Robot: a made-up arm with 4 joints. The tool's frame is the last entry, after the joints. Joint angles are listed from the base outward.
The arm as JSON. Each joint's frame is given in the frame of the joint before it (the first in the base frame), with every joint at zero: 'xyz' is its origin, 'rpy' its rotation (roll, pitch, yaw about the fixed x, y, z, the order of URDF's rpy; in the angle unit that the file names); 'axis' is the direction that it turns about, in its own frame. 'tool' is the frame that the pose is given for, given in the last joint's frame.
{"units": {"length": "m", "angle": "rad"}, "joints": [
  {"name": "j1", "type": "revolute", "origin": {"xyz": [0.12, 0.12, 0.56], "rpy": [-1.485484, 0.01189, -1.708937]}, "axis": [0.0, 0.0, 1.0]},
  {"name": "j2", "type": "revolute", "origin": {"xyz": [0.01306, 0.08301, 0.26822], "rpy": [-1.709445, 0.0, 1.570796]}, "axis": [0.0, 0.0, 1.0]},
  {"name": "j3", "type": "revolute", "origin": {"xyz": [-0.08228, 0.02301, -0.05], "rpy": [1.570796, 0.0, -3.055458]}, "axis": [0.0, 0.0, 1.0]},
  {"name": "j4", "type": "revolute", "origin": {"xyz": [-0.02, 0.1, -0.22], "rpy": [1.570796, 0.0, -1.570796]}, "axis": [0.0, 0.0, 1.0]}
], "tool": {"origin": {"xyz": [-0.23, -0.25, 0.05], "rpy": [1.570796, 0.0, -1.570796]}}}
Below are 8 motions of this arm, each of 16 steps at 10 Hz.
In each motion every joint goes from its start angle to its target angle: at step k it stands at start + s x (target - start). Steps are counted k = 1, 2, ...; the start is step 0. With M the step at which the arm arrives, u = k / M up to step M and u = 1 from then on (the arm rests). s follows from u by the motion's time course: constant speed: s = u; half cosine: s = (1 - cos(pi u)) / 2; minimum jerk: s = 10 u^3 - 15 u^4 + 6 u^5.
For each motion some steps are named. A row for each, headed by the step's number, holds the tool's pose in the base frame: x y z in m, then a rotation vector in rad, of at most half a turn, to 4 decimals.
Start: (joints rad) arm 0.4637 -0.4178 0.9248 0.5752
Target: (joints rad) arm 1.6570 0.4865 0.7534 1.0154
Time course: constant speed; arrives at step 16
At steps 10, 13, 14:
10: 0.9259 0.2153 0.5524 -1.1226 0.5537 -0.4695
13: 0.9107 0.2912 0.5699 -0.9508 0.5767 -0.2719
14: 0.9029 0.3161 0.5816 -0.8961 0.5771 -0.2064

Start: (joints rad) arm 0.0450 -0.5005 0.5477 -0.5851
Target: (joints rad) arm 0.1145 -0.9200 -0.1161 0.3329
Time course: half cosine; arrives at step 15
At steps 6, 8, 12, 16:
6: 0.7484 0.3643 0.6592 -1.8352 -0.6101 -0.3855
8: 0.7340 0.3387 0.7688 -1.6120 -0.5708 -0.5962
12: 0.6762 0.2543 0.9159 -1.1959 -0.4739 -0.8397
16: 0.6566 0.2253 0.9444 -1.0802 -0.4425 -0.8807

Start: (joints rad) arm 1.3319 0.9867 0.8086 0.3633
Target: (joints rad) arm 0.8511 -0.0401 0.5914 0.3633
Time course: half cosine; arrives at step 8
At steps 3, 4, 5, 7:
3: 0.7318 0.5581 0.5037 -1.2414 0.0392 0.3701
4: 0.8026 0.4842 0.5116 -1.2589 0.1140 0.1767
5: 0.8553 0.4033 0.5347 -1.2702 0.1622 -0.0233
7: 0.8954 0.2887 0.5935 -1.2749 0.1829 -0.3113

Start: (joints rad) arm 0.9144 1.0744 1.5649 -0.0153
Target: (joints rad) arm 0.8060 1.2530 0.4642 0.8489
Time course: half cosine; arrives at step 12
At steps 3, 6, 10, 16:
3: 0.4521 0.4973 0.1464 -1.9794 -0.4918 0.9922
6: 0.5154 0.5322 0.1884 -1.8079 -0.0237 0.8414
10: 0.5848 0.4934 0.1759 -1.6362 0.6225 0.7098
16: 0.5900 0.4810 0.1685 -1.6122 0.7275 0.6940

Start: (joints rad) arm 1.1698 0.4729 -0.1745 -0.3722
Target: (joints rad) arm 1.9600 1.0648 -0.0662 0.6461
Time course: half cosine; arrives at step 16
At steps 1, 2, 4, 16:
1: 0.6817 0.3731 0.8931 -0.1867 -0.3935 0.4759
2: 0.6869 0.3759 0.8929 -0.1738 -0.3688 0.4867
4: 0.7034 0.3883 0.8920 -0.1289 -0.2787 0.5325
16: 0.6389 0.5239 0.9153 -0.0737 0.1850 1.0213

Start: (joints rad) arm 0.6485 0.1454 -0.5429 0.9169
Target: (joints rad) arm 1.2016 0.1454 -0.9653 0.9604
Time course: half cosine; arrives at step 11
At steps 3, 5, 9, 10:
3: 0.9188 0.1778 0.5664 -0.2641 0.8981 0.0044
5: 0.9173 0.1809 0.5947 -0.0410 0.8910 0.1274
9: 0.9128 0.1747 0.6458 0.3782 0.8525 0.3766
10: 0.9122 0.1730 0.6516 0.4277 0.8456 0.4077

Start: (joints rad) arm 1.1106 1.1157 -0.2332 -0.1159
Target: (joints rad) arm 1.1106 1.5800 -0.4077 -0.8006
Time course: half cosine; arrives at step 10
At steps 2, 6, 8, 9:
2: 0.6223 0.5848 0.7220 -0.1900 0.0941 1.0806
6: 0.5575 0.5457 0.7871 0.1507 -0.0640 1.2779
8: 0.5439 0.5157 0.8066 0.3195 -0.1160 1.3308
9: 0.5418 0.5064 0.8108 0.3686 -0.1286 1.3415

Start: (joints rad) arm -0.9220 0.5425 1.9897 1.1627
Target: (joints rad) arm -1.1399 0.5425 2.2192 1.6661
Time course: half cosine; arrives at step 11
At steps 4, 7, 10, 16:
4: 0.8611 -0.1719 0.5203 1.7920 0.7392 0.3921
7: 0.8565 -0.1036 0.5336 1.6395 0.9720 0.4608
10: 0.8443 -0.0601 0.5330 1.5452 1.1296 0.4890
16: 0.8431 -0.0570 0.5327 1.5384 1.1415 0.4906

